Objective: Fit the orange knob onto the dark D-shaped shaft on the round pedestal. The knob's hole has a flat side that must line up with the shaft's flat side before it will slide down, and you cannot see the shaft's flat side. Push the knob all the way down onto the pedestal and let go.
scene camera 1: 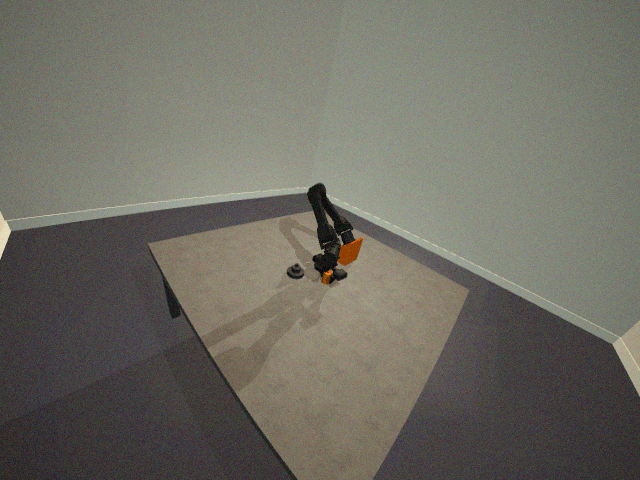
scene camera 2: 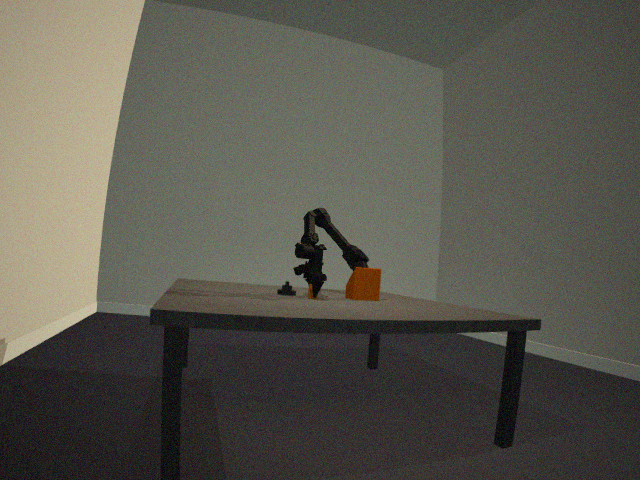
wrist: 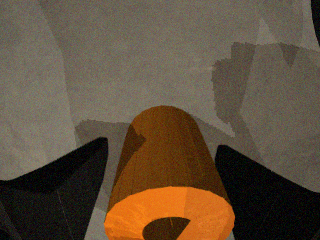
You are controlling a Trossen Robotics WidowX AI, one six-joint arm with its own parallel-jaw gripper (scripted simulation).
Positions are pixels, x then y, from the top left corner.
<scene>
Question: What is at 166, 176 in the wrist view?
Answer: An orange knob.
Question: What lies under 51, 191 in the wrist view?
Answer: My gripper.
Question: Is my gripper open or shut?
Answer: Open.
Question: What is my gripper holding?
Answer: Nothing.
</scene>
